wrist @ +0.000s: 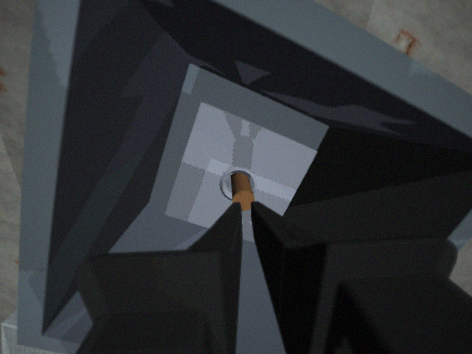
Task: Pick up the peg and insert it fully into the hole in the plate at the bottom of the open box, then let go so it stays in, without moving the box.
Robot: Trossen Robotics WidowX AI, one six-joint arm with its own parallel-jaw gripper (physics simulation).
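Places are measured from the arm's base along level axes (x ahead, y left, z up), in millimetres.
Pixels of known places: gripper, fingertip midpoint: point(245, 209).
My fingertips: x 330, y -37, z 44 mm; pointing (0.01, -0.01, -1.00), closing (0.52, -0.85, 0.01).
For each thing: its top centre in the pictures, then the offset to it from my fingertips. "spot": a spot on its surface instead. Level surfaces: height alone.
- orange-brown peg at its top centre: point(243, 201) dx +0, dy +1, dz -9 mm
- pale square plate at its top centre: point(238, 185) dx -1, dy +2, dz -36 mm
- hole at a spot on its surface: point(224, 185) spot: dx -6, dy +11, dz -38 mm
- open box at a spot on its surface: point(42, 150) spot: dx +6, dy +78, dz +41 mm
- Stone-like floor at its surface level: dz -97 mm
The orange-brown peg point(243, 196) points up toward the camera. Its lower end meets the pale square plate point(287, 155) inside the ring around the hole point(224, 185); how deep it sits cannot be told. My gripper point(245, 209) is inside the open box point(42, 150), its two dark fingertips closed on the upper end of the peg, one on each side. The fingers cover the near part of the box floor and the lower right edge of the plate.
The blue-grey box walls rise around the gripper on all sides, with the right side in deep shadow. A light metallic block point(10, 327) shows at the lower left, outside the box. Stone-like floor point(390, 25) with rusty marks lies beyond the rim.
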